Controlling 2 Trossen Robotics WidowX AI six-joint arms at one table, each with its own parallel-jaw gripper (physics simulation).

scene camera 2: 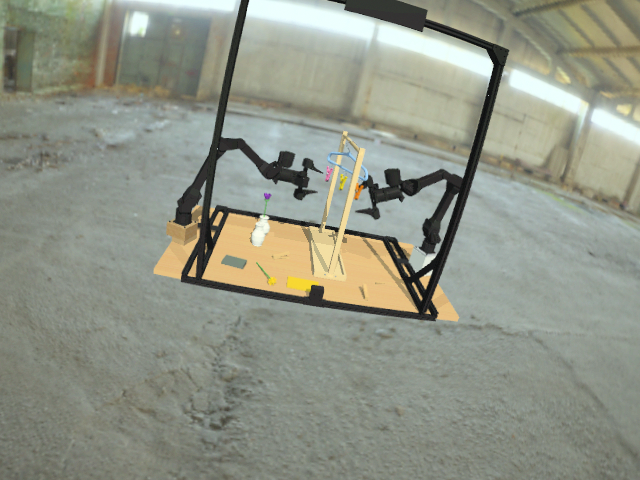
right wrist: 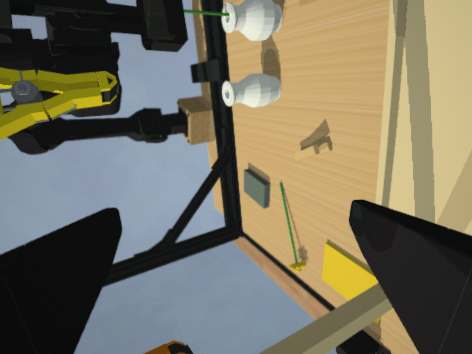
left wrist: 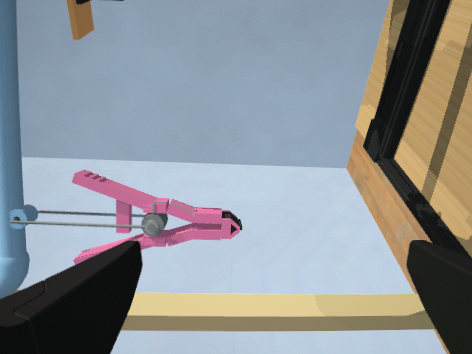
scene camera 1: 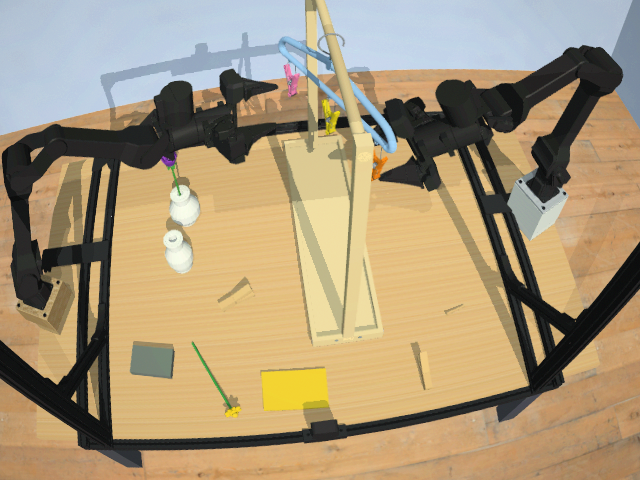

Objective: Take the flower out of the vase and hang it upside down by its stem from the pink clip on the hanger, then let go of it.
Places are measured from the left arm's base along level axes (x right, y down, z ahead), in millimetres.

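Pixels of known places: left gripper, between the fingertips: [scene camera 2: 320, 182] [left wrist: 273, 253] [scene camera 1: 277, 105]; right gripper, between the fingertips: [scene camera 2: 352, 201] [right wrist: 237, 215]; left arm's base, origin of its link: [scene camera 2: 182, 222] [right wrist: 183, 122] [scene camera 1: 38, 294]; right arm's base, origin of its link: [scene camera 2: 427, 250] [scene camera 1: 542, 188].
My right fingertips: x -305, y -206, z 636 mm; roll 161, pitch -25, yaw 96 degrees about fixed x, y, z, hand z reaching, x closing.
Observation:
Ahead of a thing's pixels: the offset from my right fingertips to its top centre. "spot": to the spot under its first point.
The purple flower @(spot: dy +92, dx -10, dz -391 mm) [scene camera 1: 168, 160] [scene camera 2: 267, 196] stands bloom up in the rear white vase @(dy +191, dx -5, dz -383 mm) [scene camera 1: 184, 209] [scene camera 2: 264, 225] [right wrist: 257, 20]; its bloom is hidden in the right wrist view. The pink clip @(dy -117, dx -112, dz -160 mm) [scene camera 1: 291, 81] [scene camera 2: 328, 174] [left wrist: 207, 216] hangs at the far-left end of the blue hanger @(spot: dy -121, dx -78, dz -132 mm) [scene camera 1: 299, 70] [scene camera 2: 337, 153] [left wrist: 9, 125], its jaws pointing down. My left gripper [scene camera 1: 276, 105] [scene camera 2: 318, 182] [left wrist: 273, 253] is open and empty, its fingers pointing toward the pink clip. My right gripper [scene camera 1: 385, 144] [scene camera 2: 361, 195] [right wrist: 237, 215] is open and empty, close to the orange clip @(dy -94, dx +64, dz +27 mm) [scene camera 1: 379, 166] [scene camera 2: 358, 191].
A yellow clip @(dy -117, dx -30, dz -72 mm) [scene camera 1: 330, 117] [right wrist: 82, 95] hangs mid-hanger. The wooden rack @(dy -258, dx -35, dz -72 mm) [scene camera 1: 356, 232] [scene camera 2: 347, 206] stands between the arms. A second vase @(dy +184, dx +109, dz -353 mm) [scene camera 1: 179, 256] stands before the first. A yellow flower @(dy +249, dx +342, dz -210 mm) [scene camera 1: 210, 369], a grey block @(dy +268, dx +344, dz -344 mm) [scene camera 1: 151, 360], a yellow sheet @(dy +277, dx +320, dz -57 mm) [scene camera 1: 295, 387] and small wooden pieces lie nearer the front.

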